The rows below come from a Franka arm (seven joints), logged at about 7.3 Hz.
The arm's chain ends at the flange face. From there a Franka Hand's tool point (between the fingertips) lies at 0.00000 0.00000 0.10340 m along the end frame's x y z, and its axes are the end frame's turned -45 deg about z.
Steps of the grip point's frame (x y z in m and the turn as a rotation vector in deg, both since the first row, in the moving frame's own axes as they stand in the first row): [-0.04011, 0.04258, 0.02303, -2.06, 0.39, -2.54]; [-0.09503, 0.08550, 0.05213, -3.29, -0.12, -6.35]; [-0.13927, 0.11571, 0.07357, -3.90, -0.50, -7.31]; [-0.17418, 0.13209, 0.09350, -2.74, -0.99, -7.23]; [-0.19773, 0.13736, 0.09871, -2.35, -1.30, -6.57]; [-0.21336, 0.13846, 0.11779, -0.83, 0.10, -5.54]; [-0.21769, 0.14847, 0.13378, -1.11, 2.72, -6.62]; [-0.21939, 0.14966, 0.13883, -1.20, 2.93, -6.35]
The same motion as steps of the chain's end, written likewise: [-0.00143, 0.05641, 0.02310, -1.18, 1.73, -2.54]; [-0.01101, 0.12354, 0.05230, -2.41, 2.24, -6.35]; [-0.02134, 0.17498, 0.07381, -3.11, 2.40, -7.31]; [-0.03229, 0.21196, 0.09363, -2.64, 1.24, -7.23]; [-0.04429, 0.23238, 0.09882, -2.58, 0.74, -6.57]; [-0.05419, 0.24790, 0.11780, -0.52, 0.66, -5.54]; [-0.05370, 0.26125, 0.13392, 1.14, 2.71, -6.62]; [-0.05444, 0.26345, 0.13899, 1.22, 2.92, -6.35]
